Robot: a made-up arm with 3 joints. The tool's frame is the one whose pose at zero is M.
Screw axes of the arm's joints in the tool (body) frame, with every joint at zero. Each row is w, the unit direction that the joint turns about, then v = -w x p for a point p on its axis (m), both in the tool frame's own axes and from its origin. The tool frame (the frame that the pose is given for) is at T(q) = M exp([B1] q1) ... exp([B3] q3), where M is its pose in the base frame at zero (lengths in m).
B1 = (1, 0, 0, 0, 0.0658, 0.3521)
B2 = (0, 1, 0, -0.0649, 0, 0.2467)
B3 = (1, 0, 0, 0, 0.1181, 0.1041)
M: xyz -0.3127 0.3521 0.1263 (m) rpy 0 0 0 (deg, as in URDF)
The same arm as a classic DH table. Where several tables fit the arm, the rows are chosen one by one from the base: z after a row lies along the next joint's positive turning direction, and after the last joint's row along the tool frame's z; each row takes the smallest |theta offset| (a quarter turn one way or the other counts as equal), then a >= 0, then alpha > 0; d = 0 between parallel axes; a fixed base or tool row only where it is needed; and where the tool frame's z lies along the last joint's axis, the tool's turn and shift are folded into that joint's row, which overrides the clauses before.
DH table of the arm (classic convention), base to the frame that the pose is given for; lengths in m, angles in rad. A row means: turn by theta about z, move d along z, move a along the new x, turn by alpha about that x. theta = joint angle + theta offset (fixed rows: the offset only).
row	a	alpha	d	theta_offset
base (fixed)	0	1.5708	0.1921	1.5708
joint 1	0.0009	-1.5708	-0.066	-1.5708
joint 2	-0.0532	1.5708	0.248	0
joint 3	0.1041	-1.5708	-0.2467	1.5708
tool (fixed)	0	0	-0.1181	-1.5708

